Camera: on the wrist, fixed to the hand. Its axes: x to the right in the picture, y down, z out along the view.
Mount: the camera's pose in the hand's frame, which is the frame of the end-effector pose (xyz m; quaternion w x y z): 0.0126 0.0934 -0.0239 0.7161 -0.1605 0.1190 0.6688
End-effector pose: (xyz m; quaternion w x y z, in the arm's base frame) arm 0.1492 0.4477 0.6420 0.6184 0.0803 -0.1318 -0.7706
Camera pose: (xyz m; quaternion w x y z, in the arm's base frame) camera 0.2403 0.4142 0.6480 0.9867 -0.0382 0.0492 -0.1498
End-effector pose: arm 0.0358 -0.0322 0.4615 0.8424 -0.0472 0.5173 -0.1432
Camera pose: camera 0.0380 0.0549 0.4184 0.6299 0.1940 0.5252 0.5383
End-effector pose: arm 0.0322 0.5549 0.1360 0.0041 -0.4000 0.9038 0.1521
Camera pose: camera -0.0413 0.5983 0.1825 0.2705 -0.2993 -0.8908 -0.2091
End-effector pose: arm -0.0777 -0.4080 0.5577 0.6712 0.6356 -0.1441 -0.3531
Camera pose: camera -0.0262 -0.4037 0.6401 0.8360 0.2931 -0.3917 0.2486
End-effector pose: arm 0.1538 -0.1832 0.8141 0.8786 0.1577 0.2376 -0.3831
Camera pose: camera 0.2241 -0.1184 0.7962 0.8824 0.1764 0.2307 0.3702
